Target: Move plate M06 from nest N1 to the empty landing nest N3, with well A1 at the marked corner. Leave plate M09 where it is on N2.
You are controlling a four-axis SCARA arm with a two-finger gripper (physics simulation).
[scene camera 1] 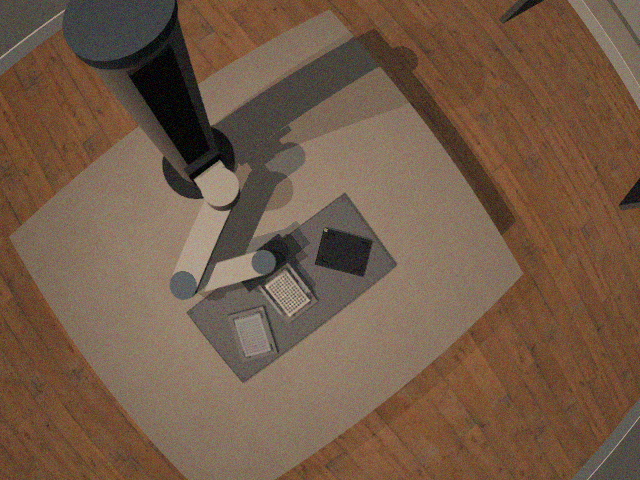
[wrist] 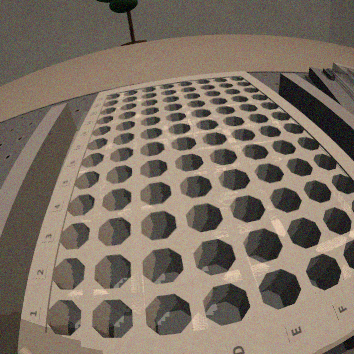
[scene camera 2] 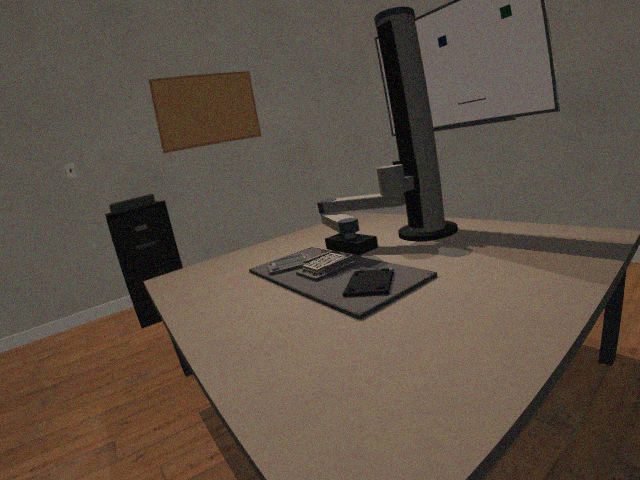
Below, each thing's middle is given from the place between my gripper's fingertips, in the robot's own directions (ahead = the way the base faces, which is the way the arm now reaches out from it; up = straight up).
I see my gripper 3 cm past the dark nest [scene camera 1: 339, 251], 22 cm to the right of it and 2 cm above it.
